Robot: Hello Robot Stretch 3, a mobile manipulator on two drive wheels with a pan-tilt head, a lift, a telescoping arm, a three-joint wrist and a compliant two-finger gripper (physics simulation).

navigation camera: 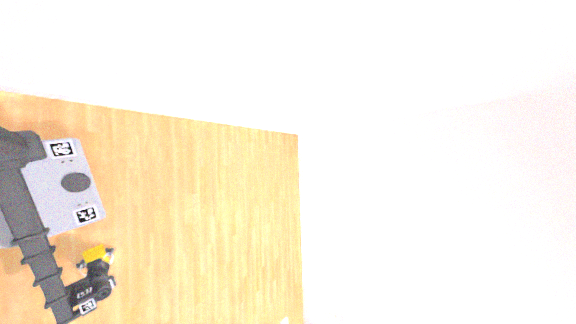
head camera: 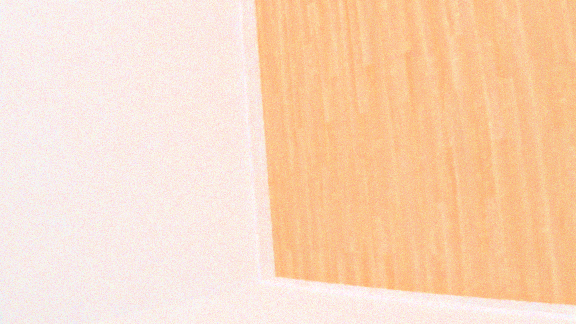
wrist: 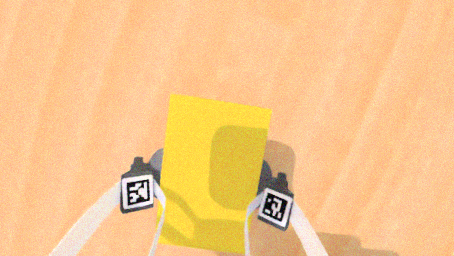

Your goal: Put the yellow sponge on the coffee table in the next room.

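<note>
The yellow sponge (navigation camera: 93,253) (wrist: 225,112) is a flat rectangular block, seen at the lower left in the navigation camera and in the middle of the wrist view. My gripper (navigation camera: 95,258) (wrist: 210,170) is shut on the sponge, with one fingertip pressed against each long side. The fingertips are partly hidden by the sponge. It is at or close above the wooden floor; the exact height cannot be told. The coffee table does not show in these views.
My base (navigation camera: 55,195) and the extended arm (navigation camera: 20,200) are at the left in the navigation camera. White walls (head camera: 125,150) (navigation camera: 425,200) meet the wood floor (head camera: 400,150) (navigation camera: 210,200) (wrist: 75,75). A small white thing (navigation camera: 285,320) shows at the bottom edge.
</note>
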